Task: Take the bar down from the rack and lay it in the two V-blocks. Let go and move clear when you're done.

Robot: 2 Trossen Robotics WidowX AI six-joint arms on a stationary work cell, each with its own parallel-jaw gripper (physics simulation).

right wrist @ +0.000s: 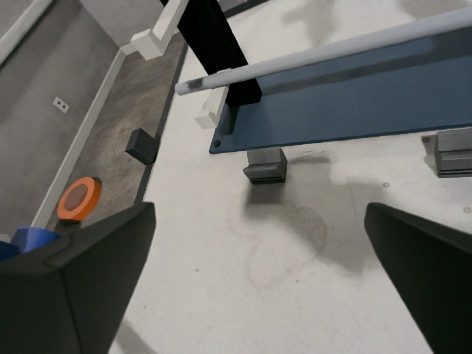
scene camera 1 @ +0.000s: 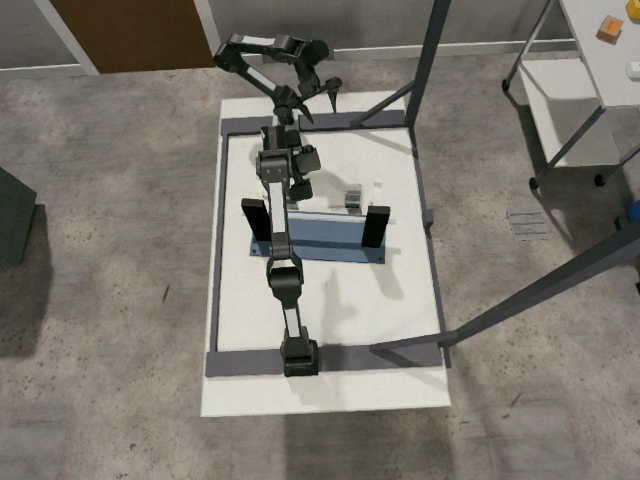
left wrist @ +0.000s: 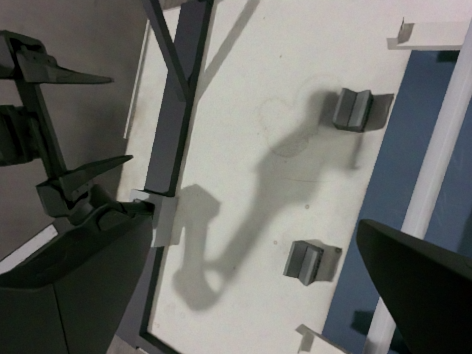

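Seen in the pictures: left gripper, fingertip midpoint: (left wrist: 254, 228); right gripper, fingertip midpoint: (right wrist: 260, 213) (scene camera 1: 324, 118) (left wrist: 123, 120); left arm's base, origin of the base link: (scene camera 1: 300, 357); right arm's base, origin of the base link: (scene camera 1: 285, 118).
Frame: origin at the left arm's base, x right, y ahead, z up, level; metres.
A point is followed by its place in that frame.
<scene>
The light bar (scene camera 1: 330, 215) @[y 0.447, x 0.116, z 0.037 m] (left wrist: 435, 170) @[y 0.441, x 0.114, z 0.037 m] (right wrist: 320, 52) @[y 0.451, x 0.100, z 0.035 m] lies across the rack (scene camera 1: 375, 227) @[y 0.365, x 0.251, z 0.105 m] (left wrist: 390, 180) @[y 0.483, x 0.110, z -0.065 m] (right wrist: 325, 110) @[y 0.453, x 0.113, z -0.065 m], raised above its blue base. One dark grey V-block (scene camera 1: 353, 198) @[y 0.550, x 0.205, z -0.044 m] (left wrist: 352, 110) @[y 0.544, x 0.201, z -0.048 m] (right wrist: 266, 165) @[y 0.552, x 0.197, z -0.042 m] stands beside the base; the second V-block (left wrist: 303, 262) @[y 0.574, x -0.027, z -0.048 m] (right wrist: 454, 152) @[y 0.578, x -0.015, z -0.045 m] is mostly hidden by the left arm in the scene view. Both V-blocks are empty. My left gripper (scene camera 1: 306, 175) @[y 0.504, x 0.049, z 0.265 m] (left wrist: 254, 228) @[y 0.504, x 0.049, z 0.265 m] is open and empty, above the V-block side of the rack. My right gripper (scene camera 1: 323, 116) @[y 0.733, x 0.112, z 0.175 m] (left wrist: 123, 120) @[y 0.733, x 0.112, z 0.175 m] (right wrist: 260, 213) @[y 0.733, x 0.112, z 0.175 m] is open and empty, near the table's upper edge in the scene view.
Dark frame beams (scene camera 1: 248, 363) @[y -0.004, x -0.166, z -0.053 m] border the white table (scene camera 1: 330, 392) @[y -0.101, x 0.085, z -0.073 m]. An upright post (scene camera 1: 426, 67) @[y 0.870, x 0.456, z 0.237 m] rises at the upper right corner. The left arm reaches over the rack's left part. White rack supports (left wrist: 440, 35) @[y 0.456, x 0.261, z 0.017 m] (right wrist: 212, 107) @[y 0.472, x 0.263, z 0.017 m] stick out toward the V-blocks' side.
</scene>
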